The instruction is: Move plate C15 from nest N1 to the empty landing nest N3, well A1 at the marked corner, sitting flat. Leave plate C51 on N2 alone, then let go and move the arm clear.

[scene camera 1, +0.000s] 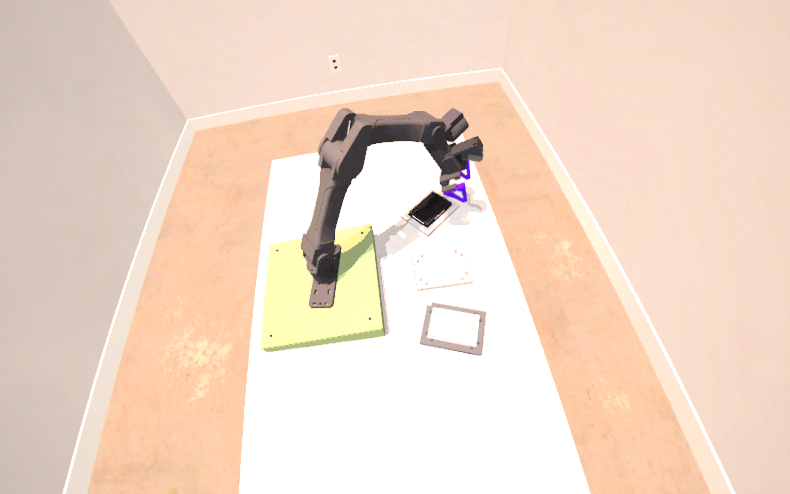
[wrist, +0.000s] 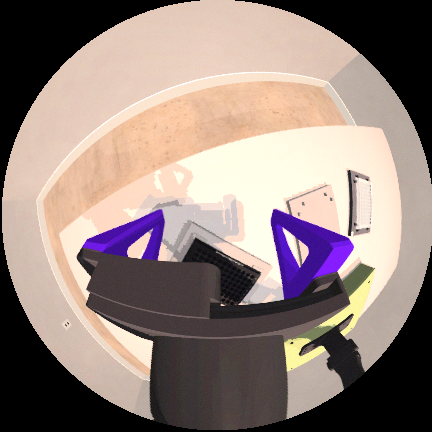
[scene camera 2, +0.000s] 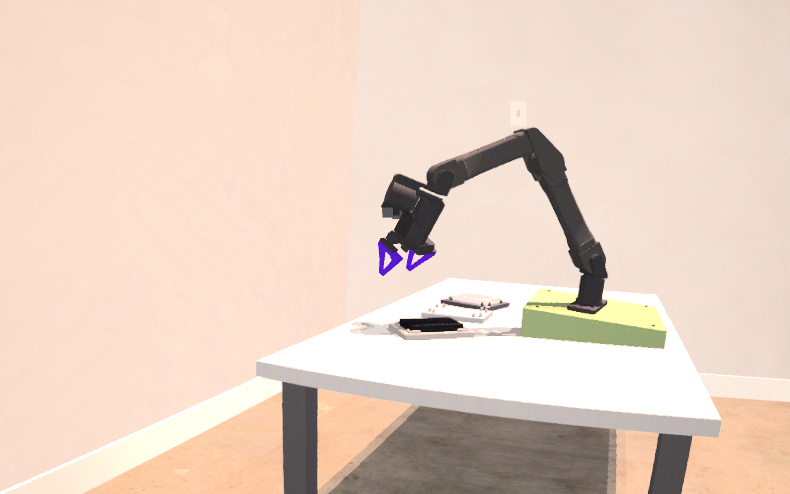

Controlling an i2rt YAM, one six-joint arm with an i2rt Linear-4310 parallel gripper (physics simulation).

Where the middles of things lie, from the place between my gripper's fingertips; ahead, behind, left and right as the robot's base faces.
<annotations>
Right now my hand is 11 cm past the black well plate [scene camera 1: 426, 212], 11 cm above it and 2 cm to the right of it.
</annotations>
